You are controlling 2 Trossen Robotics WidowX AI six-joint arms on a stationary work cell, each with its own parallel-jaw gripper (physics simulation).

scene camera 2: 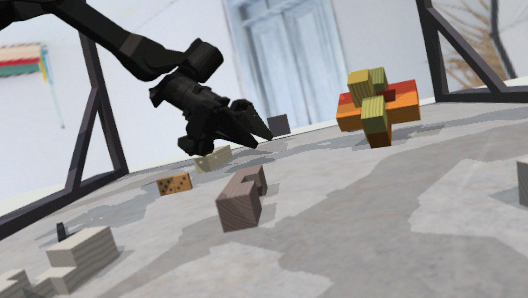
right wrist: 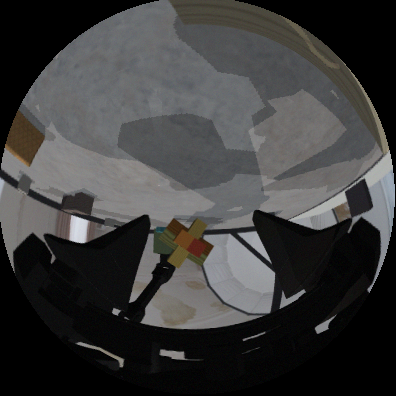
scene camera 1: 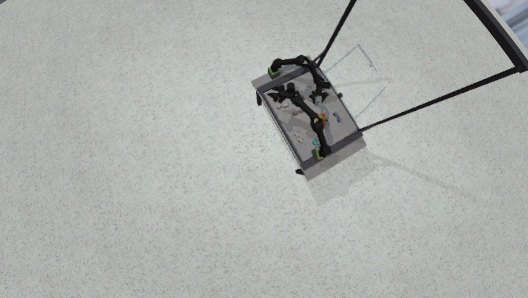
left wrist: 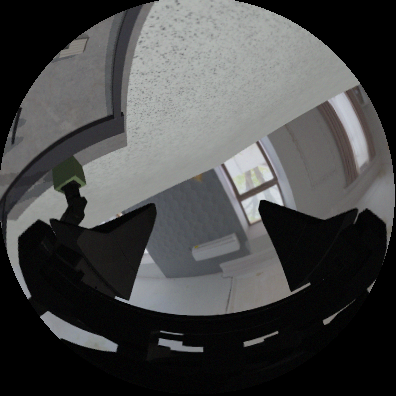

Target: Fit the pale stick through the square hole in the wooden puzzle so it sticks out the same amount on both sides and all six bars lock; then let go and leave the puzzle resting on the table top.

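Where they show: left gripper, fingertip midpoint: (scene camera 1: 269,91) (left wrist: 208,206); right gripper, fingertip midpoint: (scene camera 2: 265,142) (right wrist: 202,218) (scene camera 1: 318,103); left arm's base at its link origin: (scene camera 1: 321,153); right arm's base at its link origin: (scene camera 1: 274,69) (left wrist: 70,186).
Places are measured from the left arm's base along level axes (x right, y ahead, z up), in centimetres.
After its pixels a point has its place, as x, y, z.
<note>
The wooden puzzle (scene camera 1: 322,119) (scene camera 2: 367,111) (right wrist: 181,238) of orange, red and yellow-green bars stands on the table top (scene camera 2: 350,225) {-15.8, 36.8, -11.6}; a dark gap shows among its upper bars in scene camera 2. A pale cream stick (scene camera 2: 214,159) {14.7, 62.5, -10.1} (right wrist: 345,60) lies apart from it, with small dips in its upper side in scene camera 2. My right gripper (scene camera 1: 318,98) {13.5, 51.7, -8.5} (scene camera 2: 264,143) {13.5, 51.7, -8.5} (right wrist: 202,218) {13.5, 51.7, -8.5} is open and empty, low over the table beside the stick. My left gripper (scene camera 1: 273,94) {-39.1, 58.3, 19.6} (left wrist: 208,206) {-39.1, 58.3, 19.6} is open and empty, at the table's far left edge, facing away from the puzzle.
An orange domino (scene camera 2: 174,184) {0.4, 61.9, -10.4} (right wrist: 24,139), a brown notched block (scene camera 2: 239,201) {-14.5, 45.1, -9.3} and a pale grey notched block (scene camera 2: 84,251) {-21.6, 55.0, -9.6} lie on the table. A dark block (scene camera 2: 278,125) {39.2, 56.4, -8.3} stands behind the right gripper. My left arm (scene camera 1: 312,116) {-15.1, 26.6, 32.8} stretches over the table beside the puzzle.
</note>
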